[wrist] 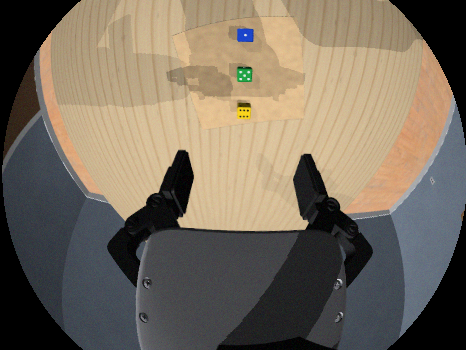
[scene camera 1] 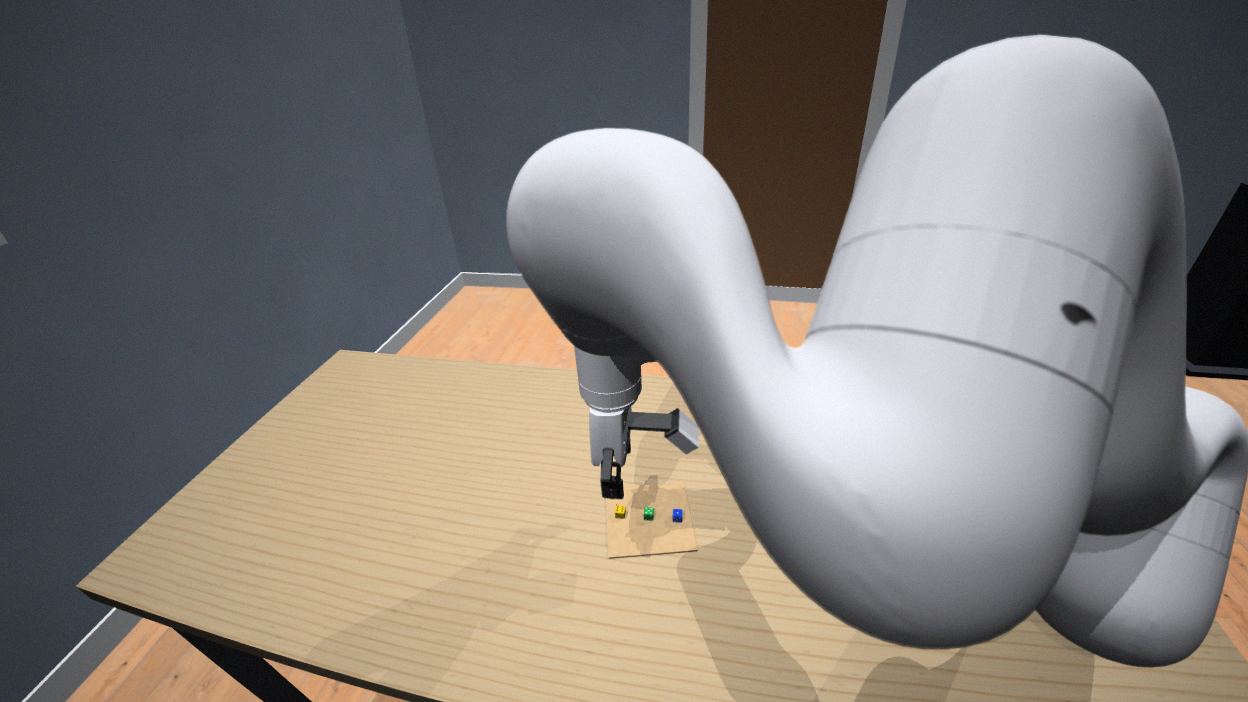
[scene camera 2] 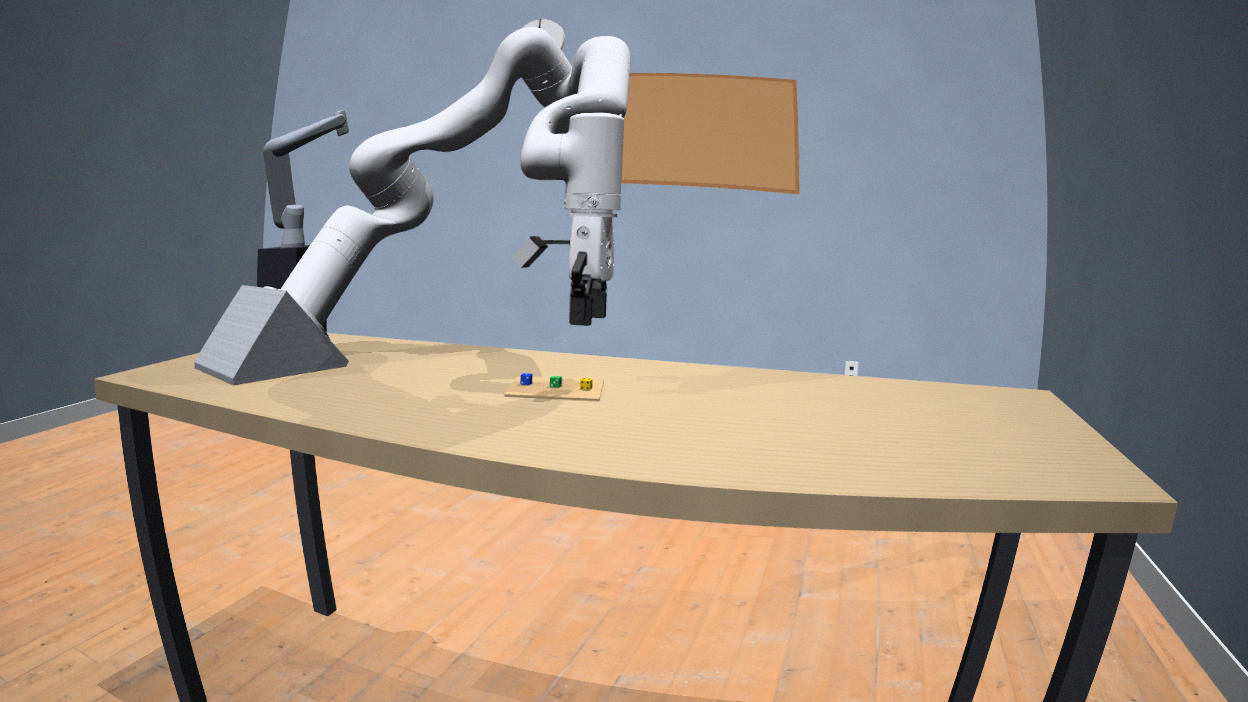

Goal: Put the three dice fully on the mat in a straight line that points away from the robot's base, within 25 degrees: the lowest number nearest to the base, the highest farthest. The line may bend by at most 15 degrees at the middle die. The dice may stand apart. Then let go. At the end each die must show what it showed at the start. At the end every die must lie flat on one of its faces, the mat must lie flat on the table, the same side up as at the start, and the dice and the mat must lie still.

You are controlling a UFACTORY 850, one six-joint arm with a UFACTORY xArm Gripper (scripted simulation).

Labels:
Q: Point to a tan mat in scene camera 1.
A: At 633, 536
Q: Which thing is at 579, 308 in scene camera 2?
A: My gripper.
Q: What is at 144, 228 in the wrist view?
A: My gripper.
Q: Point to a tan mat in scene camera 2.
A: At 540, 388

